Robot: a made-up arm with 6 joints. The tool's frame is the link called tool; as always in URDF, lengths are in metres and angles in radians. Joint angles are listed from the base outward.
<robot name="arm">
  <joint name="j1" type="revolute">
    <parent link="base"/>
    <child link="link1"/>
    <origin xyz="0 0 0.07" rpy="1.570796 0 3.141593"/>
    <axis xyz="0 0 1"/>
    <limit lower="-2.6" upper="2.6"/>
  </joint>
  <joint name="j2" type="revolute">
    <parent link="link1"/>
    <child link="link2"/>
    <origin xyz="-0.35 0.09 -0.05" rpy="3.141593 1.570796 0"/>
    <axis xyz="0 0 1"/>
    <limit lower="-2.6" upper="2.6"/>
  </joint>
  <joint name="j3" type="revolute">
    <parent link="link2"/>
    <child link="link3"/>
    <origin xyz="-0.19 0.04 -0.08" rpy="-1.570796 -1.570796 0"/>
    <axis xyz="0 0 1"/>
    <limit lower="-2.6" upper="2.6"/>
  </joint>
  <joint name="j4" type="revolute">
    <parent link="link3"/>
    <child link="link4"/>
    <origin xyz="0.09 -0.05 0.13" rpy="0 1.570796 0"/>
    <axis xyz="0 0 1"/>
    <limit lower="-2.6" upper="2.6"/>
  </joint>
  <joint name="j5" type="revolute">
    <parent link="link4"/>
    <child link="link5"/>
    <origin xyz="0.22 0.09 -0.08" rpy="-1.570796 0 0"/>
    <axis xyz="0 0 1"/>
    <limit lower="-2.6" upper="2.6"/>
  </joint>
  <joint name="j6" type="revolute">
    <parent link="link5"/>
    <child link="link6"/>
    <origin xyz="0.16 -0.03 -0.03" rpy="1.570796 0 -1.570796"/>
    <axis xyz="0 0 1"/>
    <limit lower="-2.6" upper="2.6"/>
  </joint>
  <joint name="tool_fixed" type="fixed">
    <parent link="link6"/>
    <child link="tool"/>
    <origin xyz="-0.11 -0.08 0.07" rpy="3.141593 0 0"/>
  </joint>
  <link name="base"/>
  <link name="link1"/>
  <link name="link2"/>
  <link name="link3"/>
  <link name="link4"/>
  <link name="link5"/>
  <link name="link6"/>
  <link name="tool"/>
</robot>
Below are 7 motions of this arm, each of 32 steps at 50 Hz.
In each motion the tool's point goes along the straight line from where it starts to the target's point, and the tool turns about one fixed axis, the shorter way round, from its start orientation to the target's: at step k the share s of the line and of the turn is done. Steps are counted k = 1, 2, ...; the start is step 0. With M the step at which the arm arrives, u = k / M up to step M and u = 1 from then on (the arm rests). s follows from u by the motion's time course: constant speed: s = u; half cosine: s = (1 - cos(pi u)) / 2; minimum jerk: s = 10 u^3 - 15 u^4 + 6 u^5.
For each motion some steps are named. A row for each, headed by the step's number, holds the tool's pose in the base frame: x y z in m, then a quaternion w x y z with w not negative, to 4 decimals.
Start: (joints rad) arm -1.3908 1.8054 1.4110 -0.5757 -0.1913 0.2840
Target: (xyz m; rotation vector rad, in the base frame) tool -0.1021 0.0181 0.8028 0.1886 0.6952 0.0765
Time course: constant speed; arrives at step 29
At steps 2, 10, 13, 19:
2: -0.2153 -0.1653 0.6562 0.8742 0.4311 0.2226 0.0222
10: -0.1818 -0.1110 0.6996 0.9050 0.3347 0.2612 0.0271
13: -0.1692 -0.0906 0.7159 0.9138 0.2975 0.2750 0.0289
19: -0.1440 -0.0498 0.7485 0.9269 0.2217 0.3011 0.0322

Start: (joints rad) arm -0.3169 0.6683 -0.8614 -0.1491 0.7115 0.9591
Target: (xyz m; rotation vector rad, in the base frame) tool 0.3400 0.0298 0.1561 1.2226 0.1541 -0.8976
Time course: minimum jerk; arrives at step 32
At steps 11, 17, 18, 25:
11: 0.0806 0.0803 0.3867 0.7742 0.5570 -0.2778 -0.1148
17: 0.1921 0.0586 0.2876 0.7722 0.5704 -0.1314 -0.2470
18: 0.2114 0.0548 0.2704 0.7688 0.5705 -0.1054 -0.2690
25: 0.3154 0.0346 0.1779 0.7350 0.5593 0.0363 -0.3817

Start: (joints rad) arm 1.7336 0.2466 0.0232 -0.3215 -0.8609 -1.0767
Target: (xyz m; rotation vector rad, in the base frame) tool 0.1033 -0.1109 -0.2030 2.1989 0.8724 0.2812
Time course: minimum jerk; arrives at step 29
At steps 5, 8, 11, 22, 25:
5: 0.2819 0.1219 -0.2677 0.2342 0.4813 0.8327 0.1416
8: 0.2644 0.0992 -0.2614 0.2529 0.5298 0.7971 0.1410
11: 0.2366 0.0630 -0.2513 0.2808 0.6029 0.7338 0.1388
22: 0.1209 -0.0880 -0.2094 0.3633 0.8341 0.3987 0.1151
25: 0.1072 -0.1058 -0.2044 0.3691 0.8524 0.3533 0.1109

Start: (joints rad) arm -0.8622 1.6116 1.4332 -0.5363 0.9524 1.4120
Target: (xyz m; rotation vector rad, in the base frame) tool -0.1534 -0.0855 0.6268 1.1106 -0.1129 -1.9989
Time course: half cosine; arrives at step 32
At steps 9, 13, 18, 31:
9: 0.0610 -0.1435 0.6830 0.4325 0.3948 0.0928 -0.8053
13: 0.0158 -0.1313 0.6711 0.4292 0.4055 0.0639 -0.8046
18: -0.0478 -0.1141 0.6545 0.4239 0.4198 0.0230 -0.8022
31: -0.1528 -0.0857 0.6270 0.4133 0.4416 -0.0445 -0.7951

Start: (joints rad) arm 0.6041 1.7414 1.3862 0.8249 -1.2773 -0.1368
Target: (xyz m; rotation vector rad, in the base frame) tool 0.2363 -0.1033 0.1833 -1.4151 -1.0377 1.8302
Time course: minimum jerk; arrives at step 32
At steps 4, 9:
4: 0.1729 -0.1219 0.1521 0.0832 -0.9032 -0.2842 0.3108
9: 0.1808 -0.1196 0.1560 0.1134 -0.8718 -0.3039 0.3670

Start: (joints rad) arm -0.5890 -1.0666 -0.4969 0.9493 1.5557 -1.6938
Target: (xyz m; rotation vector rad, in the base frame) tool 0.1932 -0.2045 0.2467 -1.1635 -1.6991 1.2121
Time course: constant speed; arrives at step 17
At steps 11, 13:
11: 0.2093 -0.2190 0.2469 0.3527 -0.4918 -0.6095 0.5121
13: 0.2039 -0.2142 0.2468 0.3578 -0.4791 -0.6272 0.4990

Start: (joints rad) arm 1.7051 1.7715 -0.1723 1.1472 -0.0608 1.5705
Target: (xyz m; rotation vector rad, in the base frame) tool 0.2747 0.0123 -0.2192 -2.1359 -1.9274 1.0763
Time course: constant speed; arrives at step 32
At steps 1, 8, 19, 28, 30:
1: 0.0475 -0.0499 -0.3633 0.3986 -0.4794 -0.5715 0.5336
8: 0.0988 -0.0359 -0.3308 0.3213 -0.5392 -0.5957 0.5012
19: 0.1794 -0.0138 -0.2796 0.1931 -0.6207 -0.6202 0.4390
28: 0.2454 0.0043 -0.2378 0.0840 -0.6748 -0.6275 0.3791
30: 0.2600 0.0083 -0.2285 0.0595 -0.6852 -0.6276 0.3648

